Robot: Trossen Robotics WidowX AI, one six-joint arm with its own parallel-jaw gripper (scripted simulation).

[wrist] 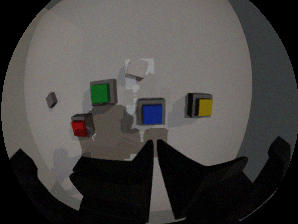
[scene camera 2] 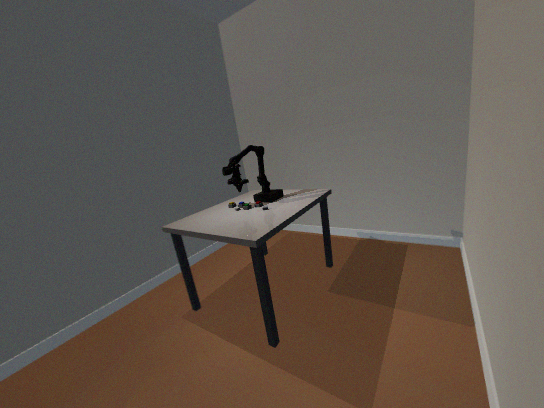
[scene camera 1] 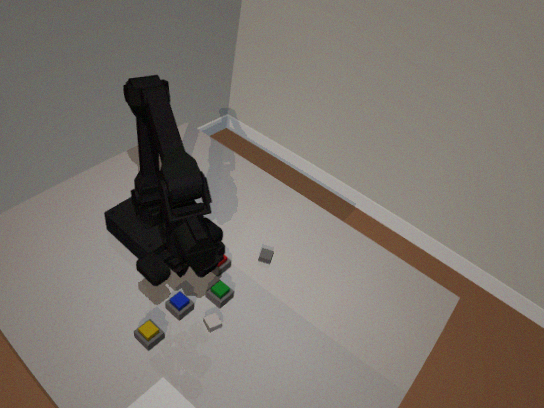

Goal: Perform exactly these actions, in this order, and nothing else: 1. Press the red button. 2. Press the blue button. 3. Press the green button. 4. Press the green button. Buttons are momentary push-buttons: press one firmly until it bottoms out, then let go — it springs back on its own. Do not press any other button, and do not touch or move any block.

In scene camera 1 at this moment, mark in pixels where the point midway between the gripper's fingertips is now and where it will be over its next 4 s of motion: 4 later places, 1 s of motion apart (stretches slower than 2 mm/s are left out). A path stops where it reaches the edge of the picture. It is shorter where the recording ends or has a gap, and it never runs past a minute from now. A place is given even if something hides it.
The gripper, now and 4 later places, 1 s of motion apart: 180, 275; 179, 300; 179, 281; 221, 282; 220, 288
